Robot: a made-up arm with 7 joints. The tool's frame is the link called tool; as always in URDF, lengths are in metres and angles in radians. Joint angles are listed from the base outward. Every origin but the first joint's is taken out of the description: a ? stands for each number. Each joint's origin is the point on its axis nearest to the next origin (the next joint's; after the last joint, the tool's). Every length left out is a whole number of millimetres.
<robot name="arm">
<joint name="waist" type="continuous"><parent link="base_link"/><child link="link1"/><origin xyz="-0.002 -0.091 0.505" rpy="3.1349 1.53 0"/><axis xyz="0 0 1"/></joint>
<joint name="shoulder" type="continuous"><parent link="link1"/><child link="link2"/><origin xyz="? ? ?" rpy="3.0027 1.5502 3.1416"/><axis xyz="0 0 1"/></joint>
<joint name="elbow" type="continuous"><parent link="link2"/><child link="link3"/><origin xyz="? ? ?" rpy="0.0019 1.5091 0"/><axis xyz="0 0 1"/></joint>
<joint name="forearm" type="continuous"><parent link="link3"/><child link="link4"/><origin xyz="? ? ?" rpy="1.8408 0.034 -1.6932"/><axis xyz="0 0 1"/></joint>
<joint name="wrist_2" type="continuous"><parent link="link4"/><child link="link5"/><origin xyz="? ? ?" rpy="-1.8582 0.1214 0.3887"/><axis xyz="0 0 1"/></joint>
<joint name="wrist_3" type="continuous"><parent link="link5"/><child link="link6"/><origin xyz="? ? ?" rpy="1.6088 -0.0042 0.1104"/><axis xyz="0 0 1"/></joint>
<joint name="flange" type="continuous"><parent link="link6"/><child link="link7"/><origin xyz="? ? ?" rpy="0.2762 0.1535 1.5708"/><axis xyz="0 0 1"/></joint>
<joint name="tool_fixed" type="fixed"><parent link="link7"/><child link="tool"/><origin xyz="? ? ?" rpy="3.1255 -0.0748 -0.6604"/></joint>
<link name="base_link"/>
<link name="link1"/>
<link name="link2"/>
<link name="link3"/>
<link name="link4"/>
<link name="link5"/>
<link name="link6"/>
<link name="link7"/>
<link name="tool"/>
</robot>
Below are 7 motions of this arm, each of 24 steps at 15 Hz.
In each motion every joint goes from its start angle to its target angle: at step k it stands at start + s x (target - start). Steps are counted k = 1, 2, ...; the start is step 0. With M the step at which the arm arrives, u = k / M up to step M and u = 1 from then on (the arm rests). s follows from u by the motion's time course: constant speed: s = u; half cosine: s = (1 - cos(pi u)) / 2; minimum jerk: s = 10 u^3 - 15 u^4 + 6 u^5.
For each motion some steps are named. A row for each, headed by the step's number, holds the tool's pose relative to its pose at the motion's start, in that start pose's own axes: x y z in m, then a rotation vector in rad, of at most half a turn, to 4 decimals.
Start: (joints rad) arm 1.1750 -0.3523 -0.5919 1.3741 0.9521 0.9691 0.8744
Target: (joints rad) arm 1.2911 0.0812 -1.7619 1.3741 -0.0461 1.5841 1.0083
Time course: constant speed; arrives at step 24
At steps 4, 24:
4: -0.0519 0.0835 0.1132 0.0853 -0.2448 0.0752
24: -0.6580 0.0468 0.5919 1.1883 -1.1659 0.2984

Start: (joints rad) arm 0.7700 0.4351 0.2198 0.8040 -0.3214 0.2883 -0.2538
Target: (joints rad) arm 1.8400 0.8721 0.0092 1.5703 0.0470 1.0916 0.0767
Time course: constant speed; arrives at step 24
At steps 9, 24:
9: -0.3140 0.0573 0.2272 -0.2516 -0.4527 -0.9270
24: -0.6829 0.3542 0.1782 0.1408 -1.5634 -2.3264

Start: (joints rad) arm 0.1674 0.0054 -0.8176 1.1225 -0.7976 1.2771 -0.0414
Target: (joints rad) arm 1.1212 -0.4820 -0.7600 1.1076 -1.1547 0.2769 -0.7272
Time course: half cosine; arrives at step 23
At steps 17, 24:
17: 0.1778 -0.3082 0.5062 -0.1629 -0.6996 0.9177
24: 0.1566 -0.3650 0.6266 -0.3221 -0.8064 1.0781

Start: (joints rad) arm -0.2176 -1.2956 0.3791 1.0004 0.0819 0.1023 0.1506
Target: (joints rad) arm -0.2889 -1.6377 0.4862 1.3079 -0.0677 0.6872 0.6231
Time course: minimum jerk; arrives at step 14
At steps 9, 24:
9: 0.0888 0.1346 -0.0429 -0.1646 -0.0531 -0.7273
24: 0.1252 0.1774 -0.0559 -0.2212 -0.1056 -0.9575

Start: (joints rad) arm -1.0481 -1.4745 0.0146 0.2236 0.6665 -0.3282 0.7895
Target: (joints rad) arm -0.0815 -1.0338 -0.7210 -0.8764 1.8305 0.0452 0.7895
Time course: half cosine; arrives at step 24
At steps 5, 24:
5: 0.0069 0.0353 -0.0119 0.0432 0.0880 -0.0525
24: -0.0289 0.3137 -0.2785 0.2153 0.6931 -1.4791

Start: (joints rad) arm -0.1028 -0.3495 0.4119 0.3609 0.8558 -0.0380 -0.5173
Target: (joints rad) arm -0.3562 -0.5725 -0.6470 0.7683 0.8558 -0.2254 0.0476
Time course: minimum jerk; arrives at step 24
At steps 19, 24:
19: 0.4173 0.1794 0.1552 -0.5087 0.1501 0.3273
24: 0.4368 0.2062 0.1587 -0.5445 0.1356 0.3567

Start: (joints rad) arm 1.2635 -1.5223 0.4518 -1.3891 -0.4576 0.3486 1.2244
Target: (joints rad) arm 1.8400 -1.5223 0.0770 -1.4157 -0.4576 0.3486 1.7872
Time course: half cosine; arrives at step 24
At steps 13, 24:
13: 0.0273 0.0316 -0.0328 -0.2118 0.2664 -0.4948
24: 0.0595 0.0463 -0.0845 -0.4343 0.4506 -0.8295

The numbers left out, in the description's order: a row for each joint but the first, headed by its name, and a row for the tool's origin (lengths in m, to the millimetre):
shoulder: -0.08 -0.018 0
elbow: -0.019 0.161 0
forearm: 0.173 0.269 0
wrist_2: -0.137 0.171 0
wrist_3: -0.195 -0.077 0
flange: 0.089 0.106 0
tool: -0.099 0.115 0

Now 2 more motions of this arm.
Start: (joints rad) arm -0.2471 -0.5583 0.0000 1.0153 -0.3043 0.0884 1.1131
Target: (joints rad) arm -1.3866 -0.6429 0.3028 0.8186 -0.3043 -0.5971 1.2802
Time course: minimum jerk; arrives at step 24
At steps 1, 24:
1: -0.0001 -0.0001 -0.0006 0.0002 0.0011 0.0003
24: -0.5442 0.0417 -0.5685 0.7741 1.4470 0.5260

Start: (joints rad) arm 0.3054 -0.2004 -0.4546 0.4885 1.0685 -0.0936 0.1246
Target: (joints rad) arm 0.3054 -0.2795 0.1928 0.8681 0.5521 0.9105 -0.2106
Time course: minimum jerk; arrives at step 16
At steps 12, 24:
12: -0.3032 -0.1239 0.0193 -0.4806 -0.0144 -1.0340
24: -0.3418 -0.1194 0.0185 -0.5426 0.0138 -1.1547

